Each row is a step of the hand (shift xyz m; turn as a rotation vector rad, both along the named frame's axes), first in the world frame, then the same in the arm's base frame.
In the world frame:
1: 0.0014 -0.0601 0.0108 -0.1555 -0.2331 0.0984
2: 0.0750 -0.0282 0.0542 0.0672 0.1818 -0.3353
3: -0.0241 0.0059 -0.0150 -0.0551 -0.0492 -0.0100
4: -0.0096 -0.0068 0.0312 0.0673 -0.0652 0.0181
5: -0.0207 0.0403 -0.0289 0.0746 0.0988 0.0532
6: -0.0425 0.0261 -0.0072 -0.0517 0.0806 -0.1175
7: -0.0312 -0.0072 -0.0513 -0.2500 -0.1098 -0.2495
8: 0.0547 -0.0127 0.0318 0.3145 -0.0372 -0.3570
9: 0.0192 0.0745 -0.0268 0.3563 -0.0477 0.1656
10: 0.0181 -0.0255 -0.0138 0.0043 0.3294 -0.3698
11: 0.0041 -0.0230 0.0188 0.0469 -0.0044 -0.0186
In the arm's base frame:
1: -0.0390 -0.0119 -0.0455 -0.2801 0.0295 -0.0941
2: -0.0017 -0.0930 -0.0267 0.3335 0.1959 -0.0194
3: -0.0026 0.0280 0.0070 -0.0549 0.0436 -0.0252
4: -0.0274 -0.0153 0.0114 -0.0064 -0.0644 -0.0702
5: 0.0266 0.0372 0.0282 0.0698 -0.0849 0.0780
6: -0.0068 0.0369 0.0337 0.0812 0.1234 0.0341
7: 0.0065 0.0577 -0.0170 -0.0693 0.3465 -0.1094
8: 0.0076 -0.0620 -0.0163 0.3717 0.0220 -0.2985
9: 0.0686 0.0091 0.0430 0.0927 -0.3728 -0.0953
10: 0.0045 -0.0047 -0.0336 0.3981 0.2732 0.1101
11: -0.0212 -0.0173 -0.0123 0.0363 -0.0208 -0.0285

